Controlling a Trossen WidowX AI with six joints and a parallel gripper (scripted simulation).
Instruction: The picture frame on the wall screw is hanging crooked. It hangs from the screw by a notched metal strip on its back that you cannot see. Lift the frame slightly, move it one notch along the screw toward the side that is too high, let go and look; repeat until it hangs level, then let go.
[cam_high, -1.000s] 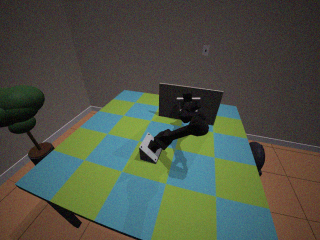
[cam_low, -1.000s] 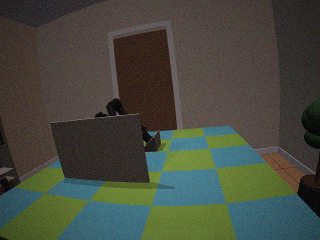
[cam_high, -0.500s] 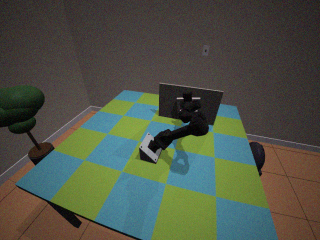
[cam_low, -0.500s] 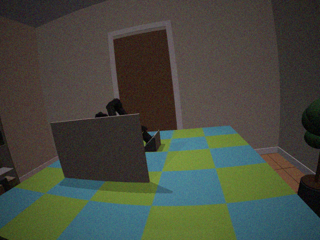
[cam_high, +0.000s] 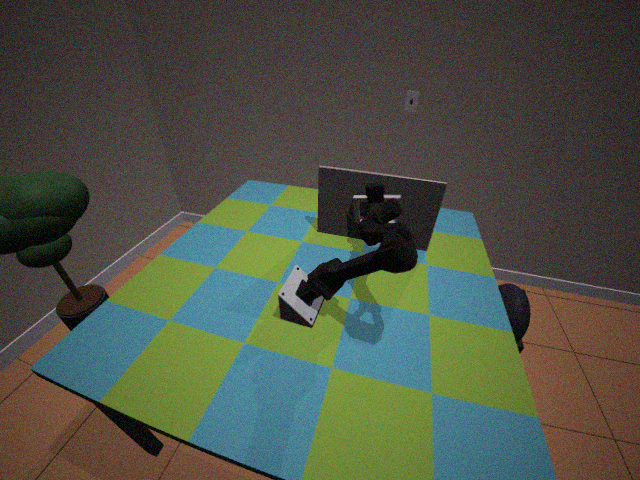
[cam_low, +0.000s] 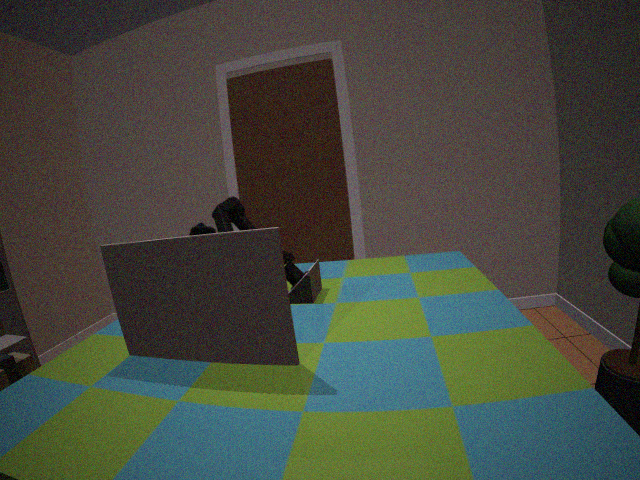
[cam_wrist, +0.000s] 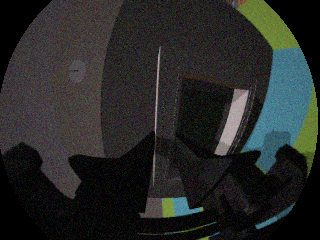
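The picture frame lies 10 mm ahead of my gripper tip and 50 mm below it.
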